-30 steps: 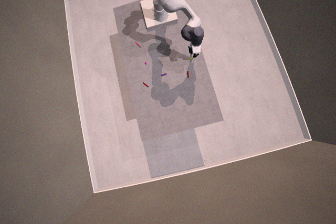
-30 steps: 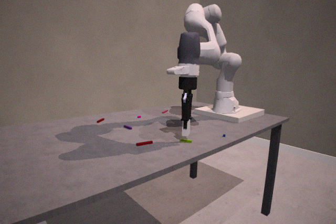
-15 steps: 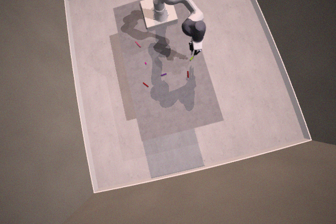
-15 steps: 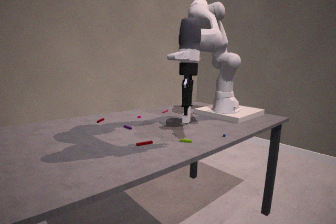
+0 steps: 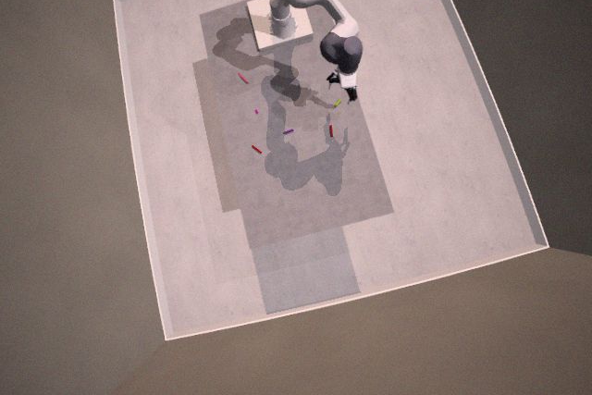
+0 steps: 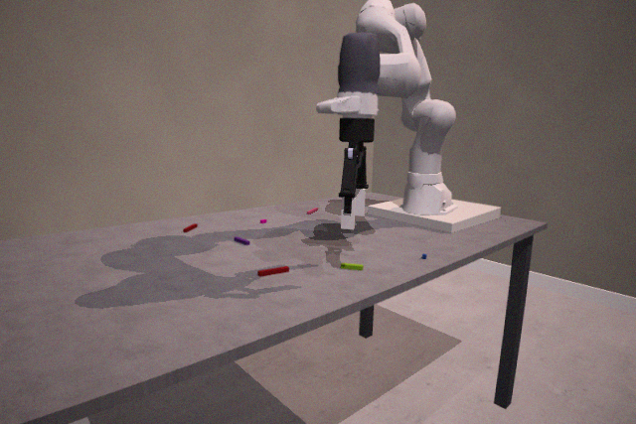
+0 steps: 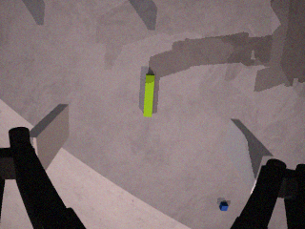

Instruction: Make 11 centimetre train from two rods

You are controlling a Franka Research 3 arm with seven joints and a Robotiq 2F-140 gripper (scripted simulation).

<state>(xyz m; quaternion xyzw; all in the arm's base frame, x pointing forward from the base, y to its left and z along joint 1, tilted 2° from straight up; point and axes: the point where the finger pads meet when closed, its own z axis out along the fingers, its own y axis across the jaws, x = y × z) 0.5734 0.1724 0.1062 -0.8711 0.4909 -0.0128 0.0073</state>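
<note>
The purple rod lies 8 cm ahead of my hand, 34 cm to the right of it and 12 cm below it. Round my hand: red rod (15 cm ahead, 9 cm to the right, 12 cm below); then blue rod (20 cm behind, 7 cm to the left, 12 cm below); then lime rod (12 cm below).
</note>
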